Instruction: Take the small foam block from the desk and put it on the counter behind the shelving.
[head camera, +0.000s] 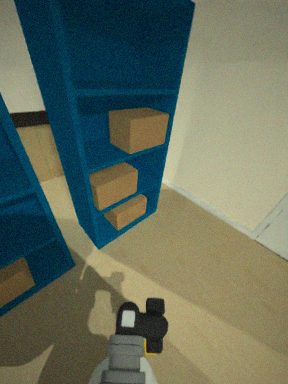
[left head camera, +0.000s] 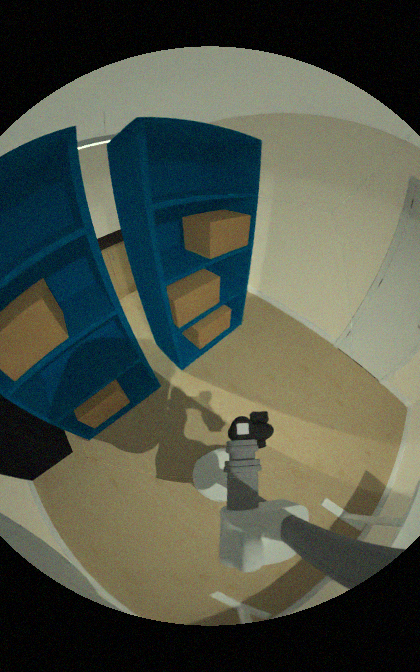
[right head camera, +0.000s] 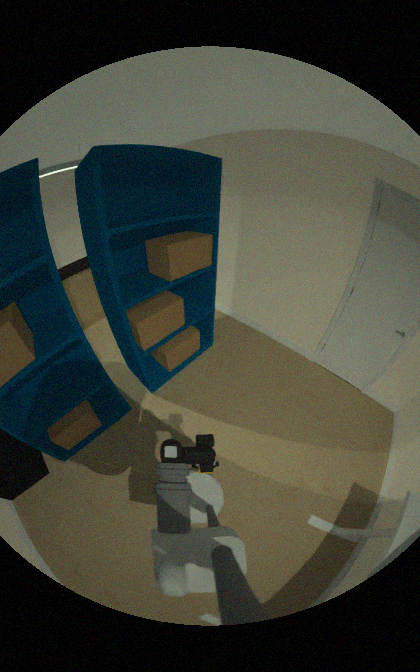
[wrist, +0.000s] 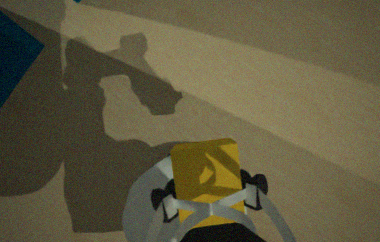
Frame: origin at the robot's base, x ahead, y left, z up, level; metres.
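Where they show: gripper, between the fingertips: (wrist: 208, 187).
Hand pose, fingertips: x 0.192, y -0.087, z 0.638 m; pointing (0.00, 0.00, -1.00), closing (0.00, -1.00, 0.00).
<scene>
After its pixels a point has its place.
My gripper (head camera: 155, 325) (left head camera: 260, 430) (right head camera: 204, 454) (wrist: 208, 187) @[x 0.192, y -0.087, z 0.638 m] is shut on the yellow foam block (wrist: 190, 165) @[x 0.225, y -0.074, z 0.689 m], which is between both fingertips, well above the floor. In the head camera view the gripper hides most of the block. Two blue shelving units stand ahead and to the left: the right unit (head camera: 57, 110) @[x 1.095, y 0.529, z 1.289 m] (left head camera: 132, 215) (right head camera: 95, 240) and the left unit (head camera: 45, 215) @[x 0.782, y 0.631, z 0.688 m] (left head camera: 95, 265) (right head camera: 65, 310). Through the gap between them shows part of a light wooden counter (head camera: 42, 150) @[x 2.120, y 1.442, z 0.497 m] (left head camera: 119, 265) (right head camera: 82, 295) with a dark top edge.
Brown boxes (head camera: 137, 130) @[x 1.314, y 0.052, z 1.147 m] (left head camera: 215, 232) (right head camera: 177, 255) sit on the shelves. A black object (left head camera: 30, 445) (right head camera: 20, 465) is at the lower left. A grey door (right head camera: 370, 280) is at the right. A white desk foot (left head camera: 332, 507) (right head camera: 325, 525) rests on the floor at the lower right.
</scene>
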